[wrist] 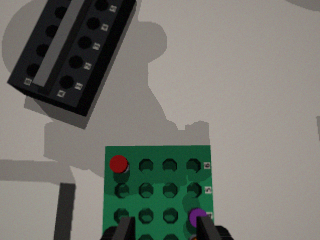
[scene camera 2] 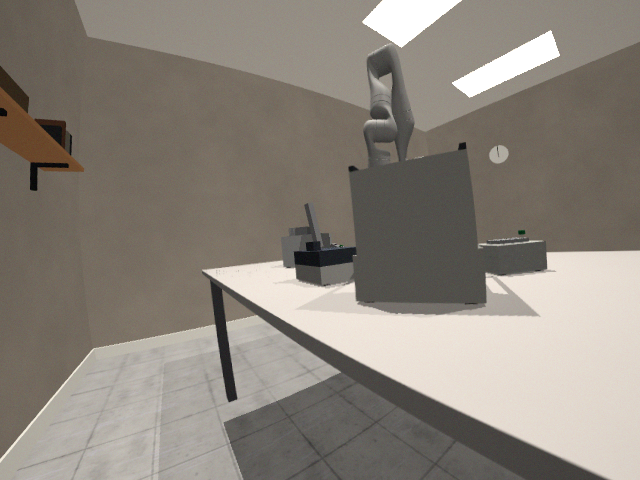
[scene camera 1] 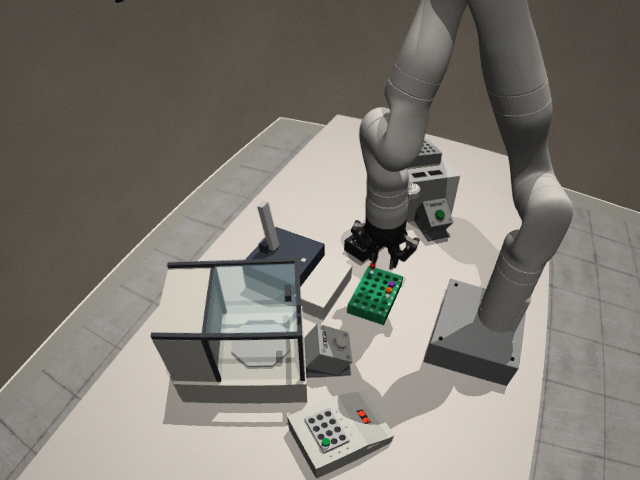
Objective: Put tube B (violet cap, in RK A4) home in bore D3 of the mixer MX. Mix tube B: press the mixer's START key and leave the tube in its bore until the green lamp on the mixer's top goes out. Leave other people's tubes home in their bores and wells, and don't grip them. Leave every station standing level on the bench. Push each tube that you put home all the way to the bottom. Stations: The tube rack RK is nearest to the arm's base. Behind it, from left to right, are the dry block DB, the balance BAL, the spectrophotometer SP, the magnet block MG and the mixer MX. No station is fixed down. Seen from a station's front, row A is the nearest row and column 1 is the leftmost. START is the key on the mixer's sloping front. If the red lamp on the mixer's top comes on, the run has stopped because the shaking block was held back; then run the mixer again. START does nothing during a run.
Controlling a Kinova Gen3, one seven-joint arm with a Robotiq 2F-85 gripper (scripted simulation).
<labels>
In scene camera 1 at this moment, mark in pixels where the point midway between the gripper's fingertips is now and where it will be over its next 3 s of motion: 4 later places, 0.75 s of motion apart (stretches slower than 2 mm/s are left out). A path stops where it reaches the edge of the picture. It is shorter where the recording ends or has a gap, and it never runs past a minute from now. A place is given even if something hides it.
My gripper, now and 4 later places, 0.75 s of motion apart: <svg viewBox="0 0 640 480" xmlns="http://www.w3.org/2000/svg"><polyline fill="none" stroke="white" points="383,263 394,266 392,275 392,278 392,280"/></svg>
</labels>
